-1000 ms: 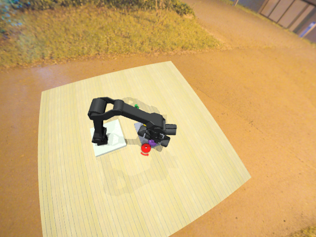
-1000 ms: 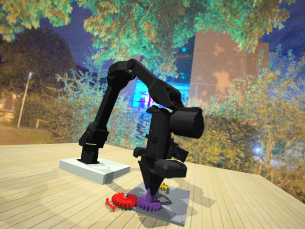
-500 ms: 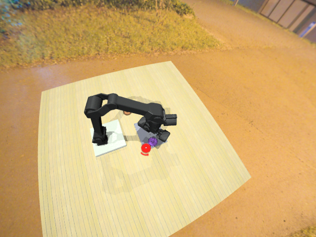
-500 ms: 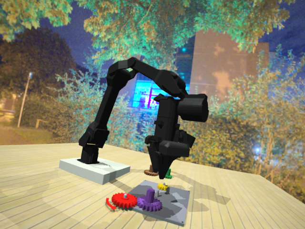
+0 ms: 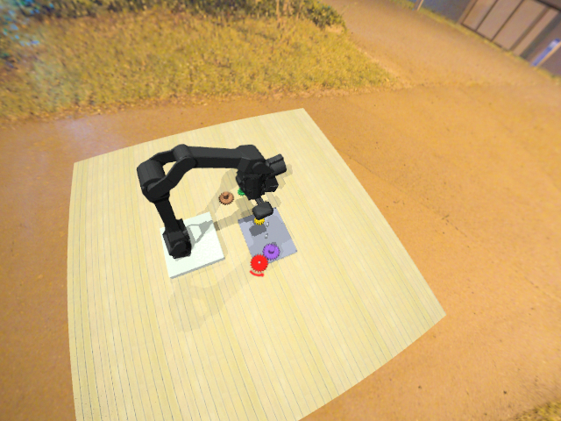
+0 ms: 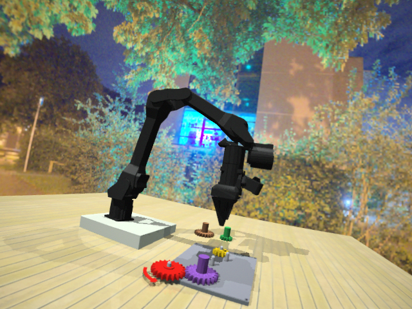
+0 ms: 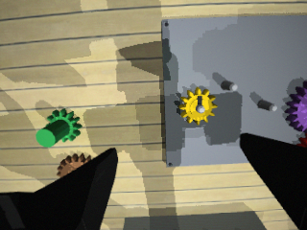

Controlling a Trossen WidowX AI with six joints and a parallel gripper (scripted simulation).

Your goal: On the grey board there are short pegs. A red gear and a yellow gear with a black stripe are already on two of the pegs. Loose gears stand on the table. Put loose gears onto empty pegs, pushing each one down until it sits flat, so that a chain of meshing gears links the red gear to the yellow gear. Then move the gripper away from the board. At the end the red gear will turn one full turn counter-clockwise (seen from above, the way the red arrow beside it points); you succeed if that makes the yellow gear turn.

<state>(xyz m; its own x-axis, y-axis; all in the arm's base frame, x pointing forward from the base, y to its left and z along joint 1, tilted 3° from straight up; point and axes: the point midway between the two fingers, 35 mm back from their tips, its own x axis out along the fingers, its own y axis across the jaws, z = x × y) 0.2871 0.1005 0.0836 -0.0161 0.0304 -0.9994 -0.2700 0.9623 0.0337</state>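
The brown gear is 100 mm to the left of my gripper tip, 100 mm behind it and 70 mm below it. Round my gripper tip: yellow gear: 60 mm below, 30 mm to the right, 20 mm ahead; then purple gear: 170 mm to the right, 60 mm below, 40 mm ahead; then green gear: 120 mm to the left, 70 mm below, 30 mm behind.
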